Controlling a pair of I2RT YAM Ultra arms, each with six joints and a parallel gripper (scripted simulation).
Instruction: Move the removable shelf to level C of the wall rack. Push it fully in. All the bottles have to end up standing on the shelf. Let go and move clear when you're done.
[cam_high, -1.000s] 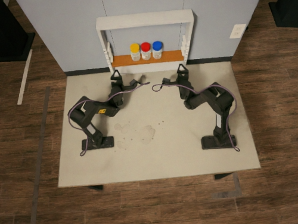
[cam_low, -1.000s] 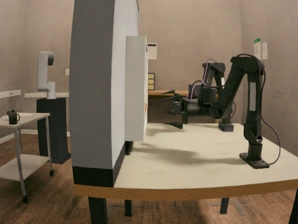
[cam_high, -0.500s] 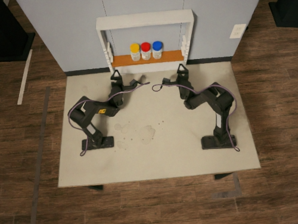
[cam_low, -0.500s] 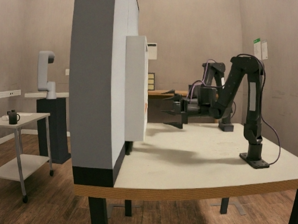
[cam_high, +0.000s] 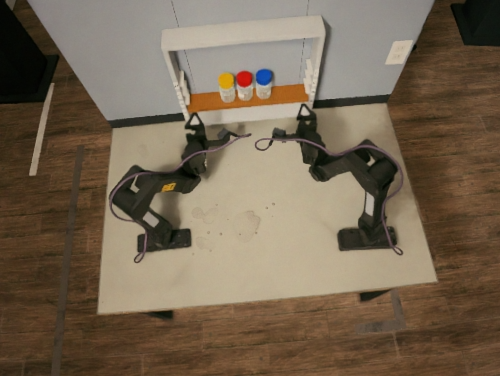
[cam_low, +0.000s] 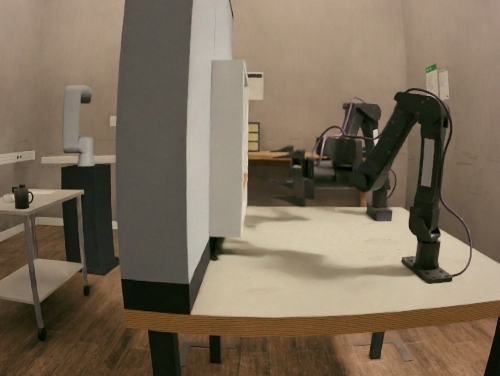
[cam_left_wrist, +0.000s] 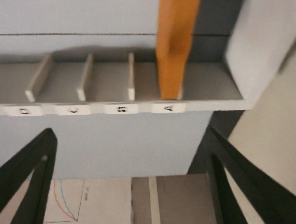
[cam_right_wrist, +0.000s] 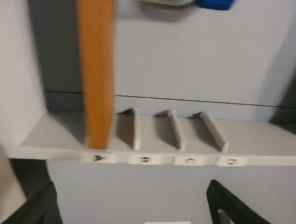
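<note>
My right hand is 110 mm short of the blue-capped bottle, 140 mm to the right of it and 20 mm below it. Also, from my right hand: wall rack: 100 mm ahead, 200 mm to the left, 70 mm above; removable shelf: 100 mm ahead, 200 mm to the left, 40 mm below; red-capped bottle: 110 mm ahead, 210 mm to the left, 20 mm above.
The yellow-capped bottle lies 130 mm ahead of my left hand, 110 mm to the right of it and 20 mm above it. From my left hand the other things lie so: wall rack: 180 mm to the right, 140 mm ahead, 70 mm above; then removable shelf: 180 mm to the right, 140 mm ahead, 40 mm below; then red-capped bottle: 170 mm to the right, 140 mm ahead, 20 mm above.
</note>
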